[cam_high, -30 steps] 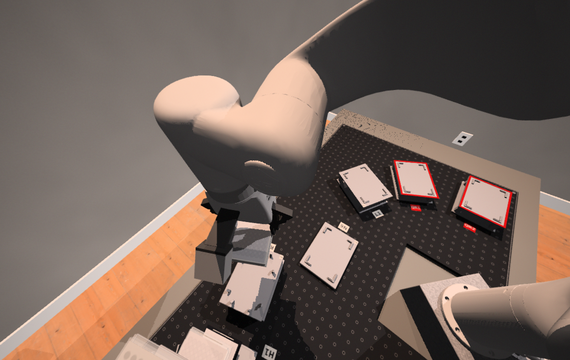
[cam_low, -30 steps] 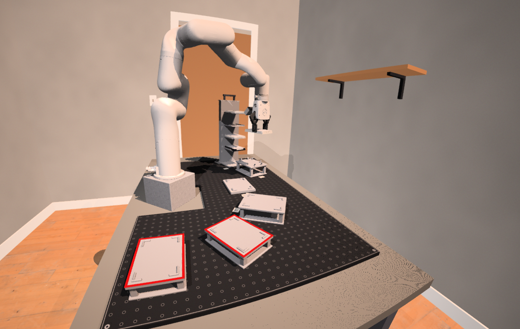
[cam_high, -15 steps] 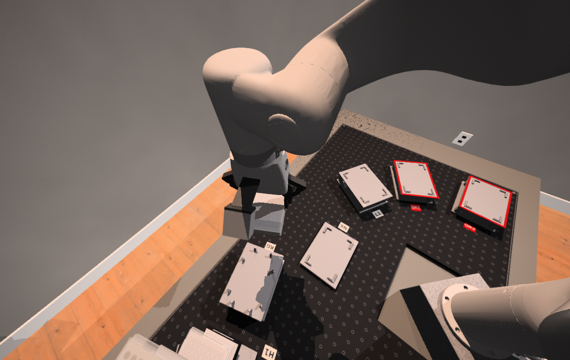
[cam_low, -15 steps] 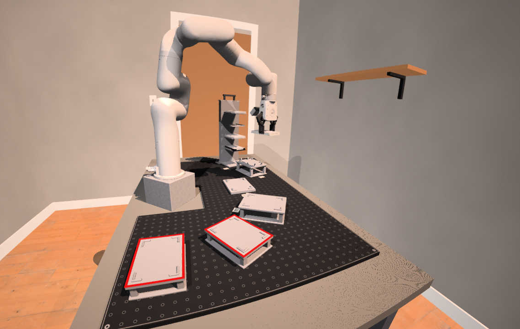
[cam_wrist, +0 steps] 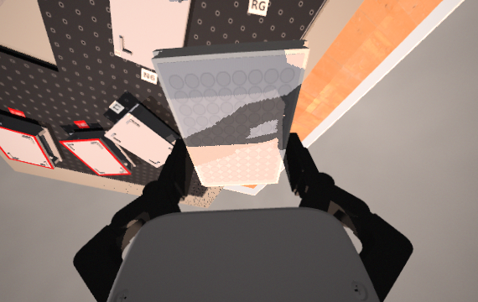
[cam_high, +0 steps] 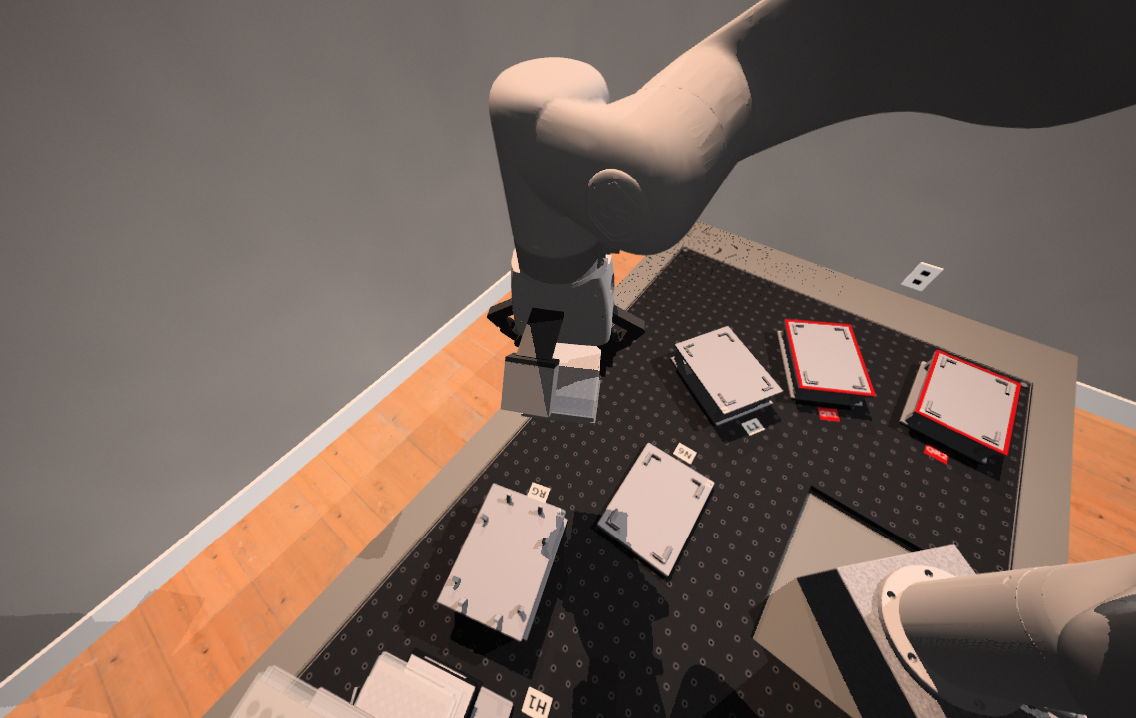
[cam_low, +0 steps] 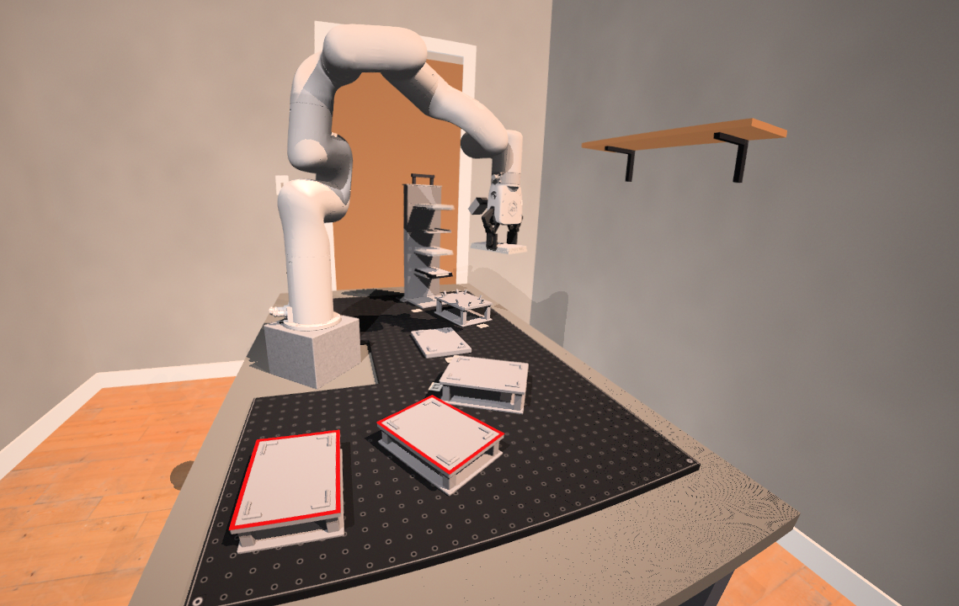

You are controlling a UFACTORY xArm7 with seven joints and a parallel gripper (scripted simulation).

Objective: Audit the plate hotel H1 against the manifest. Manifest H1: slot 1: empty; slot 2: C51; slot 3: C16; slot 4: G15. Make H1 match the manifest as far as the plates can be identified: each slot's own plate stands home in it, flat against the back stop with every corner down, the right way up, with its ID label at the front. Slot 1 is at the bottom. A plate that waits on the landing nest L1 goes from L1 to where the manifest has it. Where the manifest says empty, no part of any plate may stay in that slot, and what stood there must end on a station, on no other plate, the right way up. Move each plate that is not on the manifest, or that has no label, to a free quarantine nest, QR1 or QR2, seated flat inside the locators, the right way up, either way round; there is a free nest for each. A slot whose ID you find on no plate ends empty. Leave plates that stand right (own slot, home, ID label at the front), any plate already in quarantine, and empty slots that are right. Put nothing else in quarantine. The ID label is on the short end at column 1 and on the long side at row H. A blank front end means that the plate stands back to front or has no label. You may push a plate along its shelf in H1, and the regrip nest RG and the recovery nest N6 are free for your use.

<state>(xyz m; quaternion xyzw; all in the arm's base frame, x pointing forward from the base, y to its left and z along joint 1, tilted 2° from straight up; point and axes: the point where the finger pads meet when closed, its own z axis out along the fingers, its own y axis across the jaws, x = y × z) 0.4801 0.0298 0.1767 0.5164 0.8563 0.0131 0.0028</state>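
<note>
The quarantine nest QR1 lies 41 cm to the right of my hand, 29 cm behind it and 23 cm below it. Round my hand: regrip nest RG: 21 cm below, 20 cm to the left, 3 cm behind; then white well plate: 1 cm to the left, 1 cm below, 1 cm behind; then RG label: 27 cm below, 10 cm to the left.
</note>
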